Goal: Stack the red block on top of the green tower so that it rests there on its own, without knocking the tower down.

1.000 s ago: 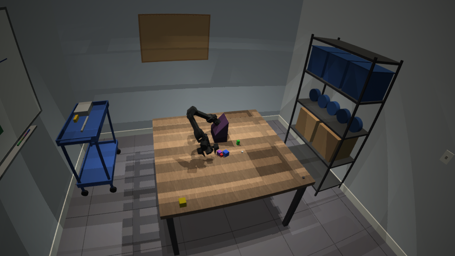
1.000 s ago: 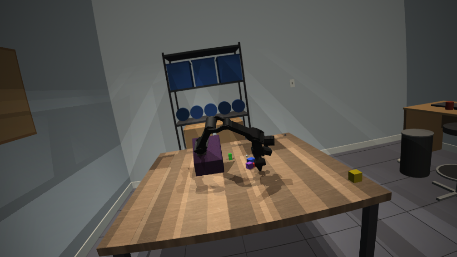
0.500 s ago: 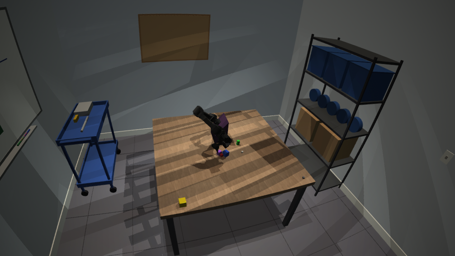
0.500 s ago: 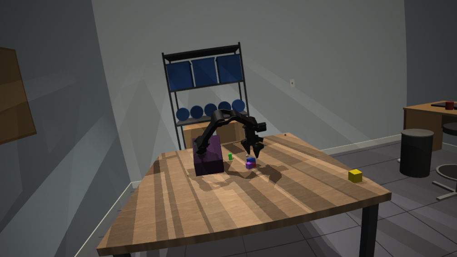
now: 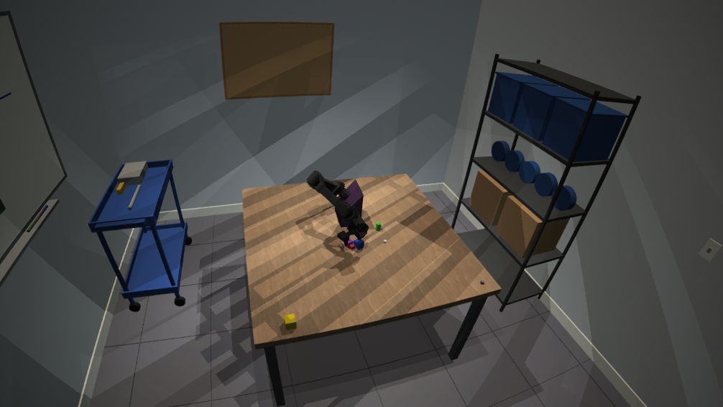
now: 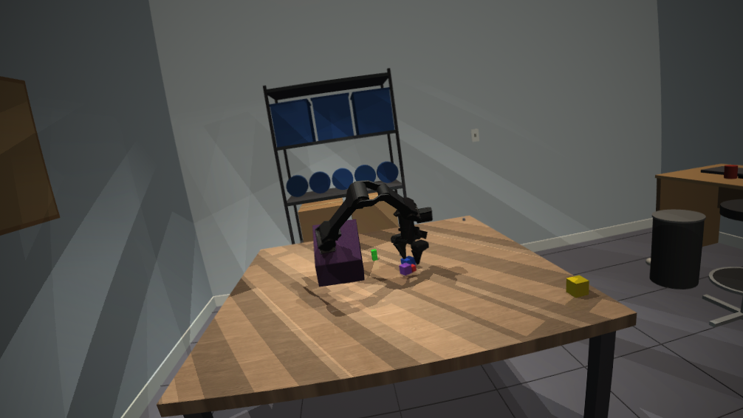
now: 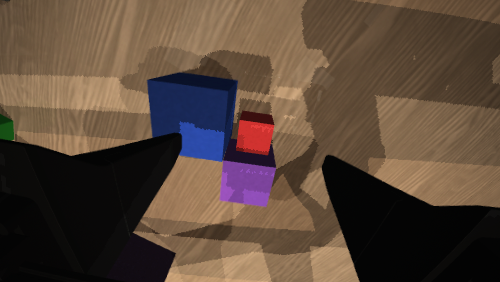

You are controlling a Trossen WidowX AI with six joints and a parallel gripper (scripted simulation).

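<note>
Now: gripper tip 3 cm above the red block. From my gripper tip the other things lie so: purple block 3 cm behind, 2 cm below, 1 cm to the right; then blue block 4 cm to the left, 2 cm below, 1 cm behind; then tiny white ball 21 cm to the left, 3 cm below, 1 cm behind.
</note>
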